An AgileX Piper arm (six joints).
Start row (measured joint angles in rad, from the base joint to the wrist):
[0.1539, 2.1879, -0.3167, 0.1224, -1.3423, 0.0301]
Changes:
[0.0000, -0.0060, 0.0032, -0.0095, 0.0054, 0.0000]
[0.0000, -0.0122, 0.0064, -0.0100, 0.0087, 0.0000]
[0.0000, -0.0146, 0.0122, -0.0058, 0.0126, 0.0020]
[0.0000, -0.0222, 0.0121, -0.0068, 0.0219, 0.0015]
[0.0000, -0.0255, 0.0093, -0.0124, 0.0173, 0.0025]
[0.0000, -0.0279, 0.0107, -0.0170, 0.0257, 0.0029]
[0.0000, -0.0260, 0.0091, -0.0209, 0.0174, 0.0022]
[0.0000, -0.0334, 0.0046, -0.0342, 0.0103, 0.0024]
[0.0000, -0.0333, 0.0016, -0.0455, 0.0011, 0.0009]
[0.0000, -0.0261, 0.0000, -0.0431, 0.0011, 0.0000]
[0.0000, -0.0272, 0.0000, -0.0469, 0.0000, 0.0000]
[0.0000, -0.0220, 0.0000, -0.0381, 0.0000, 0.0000]
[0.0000, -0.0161, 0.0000, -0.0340, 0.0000, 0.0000]
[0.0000, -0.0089, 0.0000, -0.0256, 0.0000, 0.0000]
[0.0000, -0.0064, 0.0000, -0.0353, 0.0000, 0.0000]
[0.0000, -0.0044, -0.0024, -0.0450, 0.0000, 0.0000]
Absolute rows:
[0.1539, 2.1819, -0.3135, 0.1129, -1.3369, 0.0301]
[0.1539, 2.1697, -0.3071, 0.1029, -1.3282, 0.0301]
[0.1539, 2.1551, -0.2949, 0.0971, -1.3156, 0.0321]
[0.1539, 2.1329, -0.2828, 0.0903, -1.2937, 0.0336]
[0.1539, 2.1074, -0.2735, 0.0779, -1.2764, 0.0361]
[0.1539, 2.0795, -0.2628, 0.0609, -1.2507, 0.0390]
[0.1539, 2.0535, -0.2537, 0.0400, -1.2333, 0.0412]
[0.1539, 2.0201, -0.2491, 0.0058, -1.2230, 0.0436]
[0.1539, 1.9868, -0.2475, -0.0397, -1.2219, 0.0445]
[0.1539, 1.9607, -0.2475, -0.0828, -1.2208, 0.0445]
[0.1539, 1.9335, -0.2475, -0.1297, -1.2208, 0.0445]
[0.1539, 1.9115, -0.2475, -0.1678, -1.2208, 0.0445]
[0.1539, 1.8954, -0.2475, -0.2018, -1.2208, 0.0445]
[0.1539, 1.8865, -0.2475, -0.2274, -1.2208, 0.0445]
[0.1539, 1.8801, -0.2475, -0.2627, -1.2208, 0.0445]
[0.1539, 1.8757, -0.2499, -0.3077, -1.2208, 0.0445]

